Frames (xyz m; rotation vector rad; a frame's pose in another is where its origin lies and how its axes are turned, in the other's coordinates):
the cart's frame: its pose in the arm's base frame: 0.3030 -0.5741 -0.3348 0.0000 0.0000 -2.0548
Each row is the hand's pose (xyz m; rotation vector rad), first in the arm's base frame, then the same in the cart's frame.
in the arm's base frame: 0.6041 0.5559 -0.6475 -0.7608 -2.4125 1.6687
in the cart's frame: -1.1403 -0.2593 -0.3127 -1.3668 1.5524 -0.8235
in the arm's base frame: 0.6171 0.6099 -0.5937 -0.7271 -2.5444 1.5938
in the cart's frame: -1.1942 -0.2729 -0.2589 -1.4563 1.5662 -0.7220
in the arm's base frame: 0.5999 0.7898 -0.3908 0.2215 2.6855 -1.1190
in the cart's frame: -1.3454 -0.3719 -0.0560 -1.8960 1.3699 -0.2586
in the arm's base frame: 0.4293 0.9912 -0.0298 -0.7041 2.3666 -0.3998
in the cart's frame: -1.4443 -0.6166 0.3050 -2.4162 0.6278 0.5087
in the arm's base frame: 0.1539 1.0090 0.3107 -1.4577 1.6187 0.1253
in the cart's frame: -1.3319 -0.8686 0.6455 -2.4376 -0.4681 1.1813
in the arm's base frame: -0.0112 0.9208 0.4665 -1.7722 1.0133 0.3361
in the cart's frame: -1.1770 -0.9737 0.8013 -2.1354 -1.1888 1.4684
